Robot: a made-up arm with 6 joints. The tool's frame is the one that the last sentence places. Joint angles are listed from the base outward.
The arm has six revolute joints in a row. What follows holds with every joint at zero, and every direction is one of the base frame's. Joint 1 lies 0.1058 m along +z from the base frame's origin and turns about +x. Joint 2 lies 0.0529 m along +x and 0.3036 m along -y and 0.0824 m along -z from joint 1 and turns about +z. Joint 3 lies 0.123 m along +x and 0.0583 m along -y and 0.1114 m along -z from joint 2 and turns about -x. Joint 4 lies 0.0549 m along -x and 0.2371 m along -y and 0.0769 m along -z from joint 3 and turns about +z. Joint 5 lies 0.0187 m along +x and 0.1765 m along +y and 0.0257 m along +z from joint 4 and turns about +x. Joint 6 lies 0.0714 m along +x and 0.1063 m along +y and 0.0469 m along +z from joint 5 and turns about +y. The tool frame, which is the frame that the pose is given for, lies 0.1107 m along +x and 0.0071 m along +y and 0.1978 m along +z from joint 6; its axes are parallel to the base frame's.
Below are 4 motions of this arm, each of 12 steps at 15 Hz.
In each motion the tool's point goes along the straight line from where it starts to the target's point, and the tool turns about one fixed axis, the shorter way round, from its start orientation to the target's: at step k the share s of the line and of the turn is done. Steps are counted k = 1, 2, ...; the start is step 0. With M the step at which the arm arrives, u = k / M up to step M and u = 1 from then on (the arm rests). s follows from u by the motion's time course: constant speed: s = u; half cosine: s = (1 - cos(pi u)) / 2; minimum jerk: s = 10 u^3 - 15 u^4 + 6 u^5.
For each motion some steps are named. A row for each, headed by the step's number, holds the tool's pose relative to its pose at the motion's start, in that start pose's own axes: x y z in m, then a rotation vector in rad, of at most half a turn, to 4 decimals.
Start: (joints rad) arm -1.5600 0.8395 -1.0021 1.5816 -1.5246 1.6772
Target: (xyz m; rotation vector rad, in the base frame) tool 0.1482 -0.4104 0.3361 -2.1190 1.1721 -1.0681
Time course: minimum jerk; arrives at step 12
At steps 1, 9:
1: 0.0008 -0.0002 -0.0009 0.0012 0.0079 -0.0009
9: 0.1474 -0.0284 -0.1653 0.2044 1.3930 -0.1579

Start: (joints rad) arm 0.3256 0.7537 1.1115 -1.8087 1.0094 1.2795
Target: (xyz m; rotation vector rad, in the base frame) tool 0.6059 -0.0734 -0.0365 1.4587 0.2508 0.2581
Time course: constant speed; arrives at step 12
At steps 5, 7, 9, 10, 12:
5: 0.0415 -0.0174 -0.2302 0.2696 0.1826 -0.0124
7: 0.0581 -0.0244 -0.3223 0.3774 0.2556 -0.0174
9: 0.0747 -0.0314 -0.4144 0.4852 0.3286 -0.0223
10: 0.0831 -0.0349 -0.4604 0.5391 0.3652 -0.0248
12: 0.0997 -0.0419 -0.5525 0.6470 0.4382 -0.0298

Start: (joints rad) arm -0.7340 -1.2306 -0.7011 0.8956 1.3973 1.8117
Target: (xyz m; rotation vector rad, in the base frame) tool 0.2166 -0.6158 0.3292 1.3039 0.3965 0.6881
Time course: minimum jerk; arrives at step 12
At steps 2, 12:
2: -0.0116 -0.0074 0.0022 0.0203 -0.0337 0.0103
12: -0.3277 -0.2096 0.0631 0.5713 -0.9496 0.2893

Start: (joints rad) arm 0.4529 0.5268 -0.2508 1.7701 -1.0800 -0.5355
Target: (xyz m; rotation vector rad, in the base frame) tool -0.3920 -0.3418 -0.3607 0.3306 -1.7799 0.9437
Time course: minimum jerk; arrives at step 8
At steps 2, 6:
2: 0.0287 0.0076 -0.0201 -0.0365 0.0434 -0.0481
6: 0.2482 0.0659 -0.1738 -0.3160 0.3762 -0.4164

